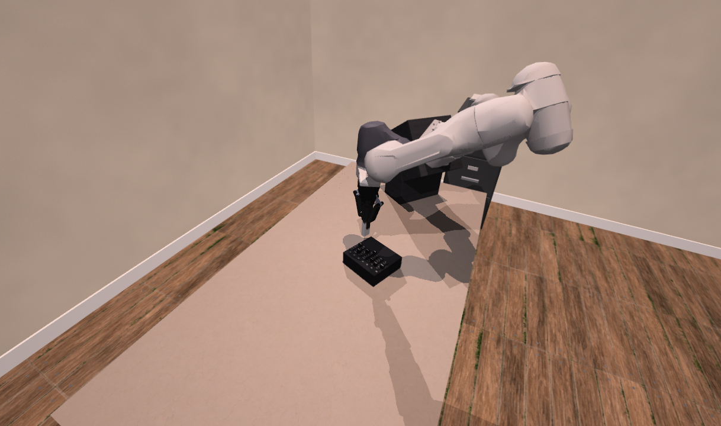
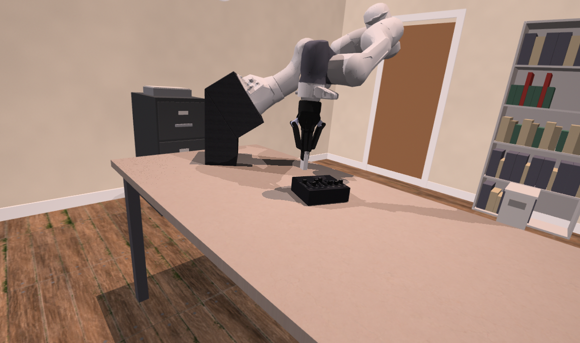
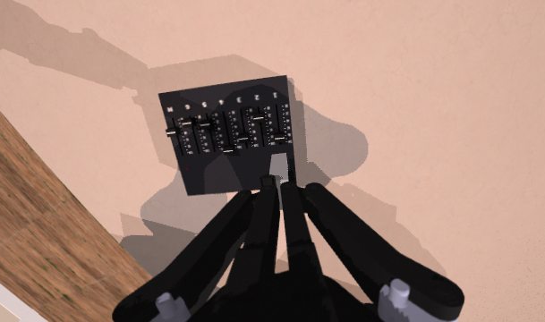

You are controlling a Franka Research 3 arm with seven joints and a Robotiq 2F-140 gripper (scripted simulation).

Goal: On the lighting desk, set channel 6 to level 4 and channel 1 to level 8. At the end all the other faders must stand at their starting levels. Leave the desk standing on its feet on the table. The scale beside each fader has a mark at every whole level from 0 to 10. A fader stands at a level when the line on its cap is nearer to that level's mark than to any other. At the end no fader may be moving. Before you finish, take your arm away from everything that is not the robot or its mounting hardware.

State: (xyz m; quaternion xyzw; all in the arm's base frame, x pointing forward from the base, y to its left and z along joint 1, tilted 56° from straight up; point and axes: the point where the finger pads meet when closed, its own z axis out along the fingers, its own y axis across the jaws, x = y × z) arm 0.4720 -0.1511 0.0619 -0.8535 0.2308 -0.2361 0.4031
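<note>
Right now my hand is 8 cm short of the channel 6 fader cap, 9 cm to the right of it and 7 cm above it. From my hand the other things lie so: channel 1 fader cap (2 cm ahead, 1 cm to the right, 7 cm below).
</note>
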